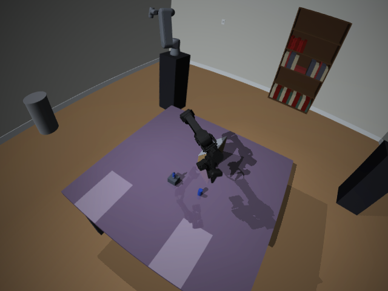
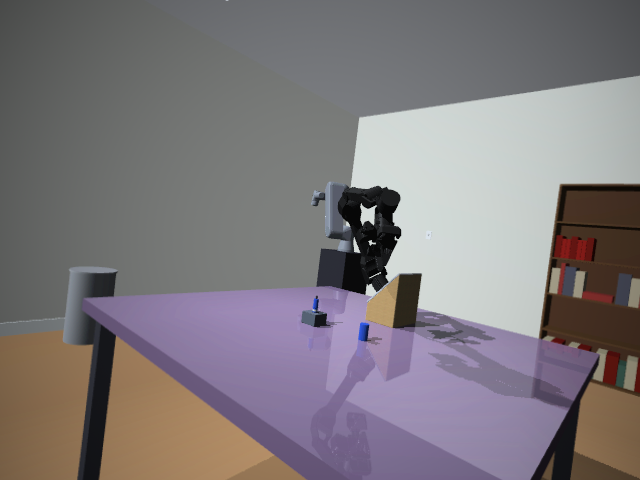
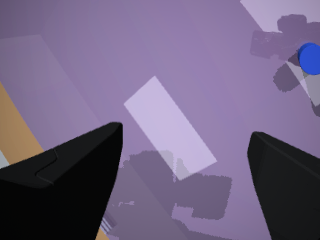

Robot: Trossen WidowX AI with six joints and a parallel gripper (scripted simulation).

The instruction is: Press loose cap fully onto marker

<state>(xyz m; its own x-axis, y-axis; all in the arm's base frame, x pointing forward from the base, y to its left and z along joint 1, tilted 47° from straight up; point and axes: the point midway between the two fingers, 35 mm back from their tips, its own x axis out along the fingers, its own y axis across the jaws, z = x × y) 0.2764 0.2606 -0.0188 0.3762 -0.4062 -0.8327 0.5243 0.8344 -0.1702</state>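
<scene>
My gripper tip is now 2 cm past the blue cap, 6 cm to the left of it and 21 cm above it. From my gripper tip the other things lie so: holder block: 1 cm ahead, 26 cm to the right, 21 cm below.
</scene>
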